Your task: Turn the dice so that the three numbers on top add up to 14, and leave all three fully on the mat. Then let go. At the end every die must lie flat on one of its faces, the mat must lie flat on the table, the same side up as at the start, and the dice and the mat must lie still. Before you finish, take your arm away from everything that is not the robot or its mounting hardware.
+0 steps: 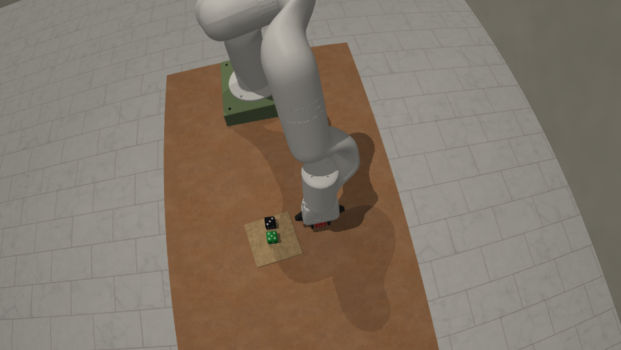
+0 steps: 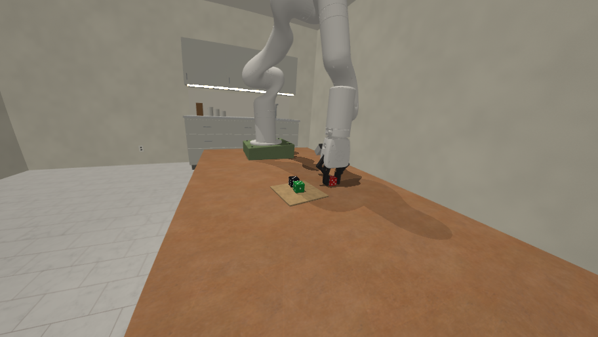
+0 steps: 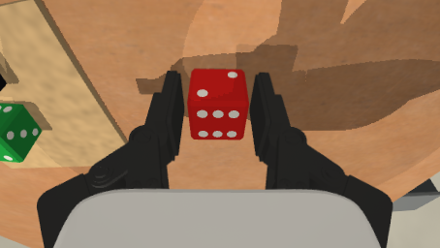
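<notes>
My hand is 1 cm above the red die. Also, from my hand: black die (3 cm behind, 14 cm to the right); then green die (1 cm ahead, 15 cm to the right); then tan square mat (1 cm ahead, 15 cm to the right, 2 cm below).
</notes>
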